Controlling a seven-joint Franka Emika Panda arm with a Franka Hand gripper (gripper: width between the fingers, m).
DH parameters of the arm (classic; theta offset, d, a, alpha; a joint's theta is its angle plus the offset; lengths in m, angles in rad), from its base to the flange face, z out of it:
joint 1: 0 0.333 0 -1.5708
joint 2: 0 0 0 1.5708
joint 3: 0 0.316 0.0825 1.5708
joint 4: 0 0 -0.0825 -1.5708
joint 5: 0 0.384 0 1.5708
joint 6: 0 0 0.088 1.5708
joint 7: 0 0.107 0 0
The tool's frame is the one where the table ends.
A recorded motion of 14 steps. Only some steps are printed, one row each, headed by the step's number.
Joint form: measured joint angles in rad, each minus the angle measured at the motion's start. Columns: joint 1, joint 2, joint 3, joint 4, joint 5, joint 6, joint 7.
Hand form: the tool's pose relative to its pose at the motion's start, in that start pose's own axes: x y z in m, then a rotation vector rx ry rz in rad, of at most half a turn. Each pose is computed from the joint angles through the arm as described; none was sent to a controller.
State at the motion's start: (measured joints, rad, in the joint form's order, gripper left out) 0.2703 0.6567 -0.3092 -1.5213 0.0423 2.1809 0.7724
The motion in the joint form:
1: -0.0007 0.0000 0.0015 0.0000 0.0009 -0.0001 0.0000
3: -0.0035 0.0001 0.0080 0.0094 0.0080 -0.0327 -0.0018
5: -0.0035 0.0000 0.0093 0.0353 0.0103 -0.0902 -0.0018
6: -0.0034 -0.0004 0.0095 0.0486 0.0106 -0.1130 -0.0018
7: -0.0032 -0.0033 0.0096 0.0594 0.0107 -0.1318 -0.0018
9: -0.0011 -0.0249 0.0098 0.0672 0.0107 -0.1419 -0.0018
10: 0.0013 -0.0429 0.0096 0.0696 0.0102 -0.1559 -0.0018
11: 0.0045 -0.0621 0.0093 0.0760 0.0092 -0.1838 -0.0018
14: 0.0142 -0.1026 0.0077 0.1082 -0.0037 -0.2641 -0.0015
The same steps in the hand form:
1: -0.0003 -0.0003 0.0001 0.0010 -0.0013 0.0000
3: -0.0029 -0.0012 -0.0008 -0.0086 -0.0255 -0.0006
5: -0.0037 -0.0024 -0.0077 -0.0282 -0.0506 -0.0017
6: -0.0035 -0.0033 -0.0121 -0.0339 -0.0577 -0.0025
7: -0.0031 -0.0038 -0.0174 -0.0367 -0.0623 -0.0029
9: -0.0018 -0.0046 -0.0351 -0.0194 -0.0532 -0.0025
10: -0.0021 -0.0039 -0.0475 -0.0122 -0.0519 -0.0028
11: -0.0033 -0.0029 -0.0616 -0.0110 -0.0569 -0.0043
14: -0.0063 -0.0011 -0.0984 -0.0175 -0.0618 -0.0141

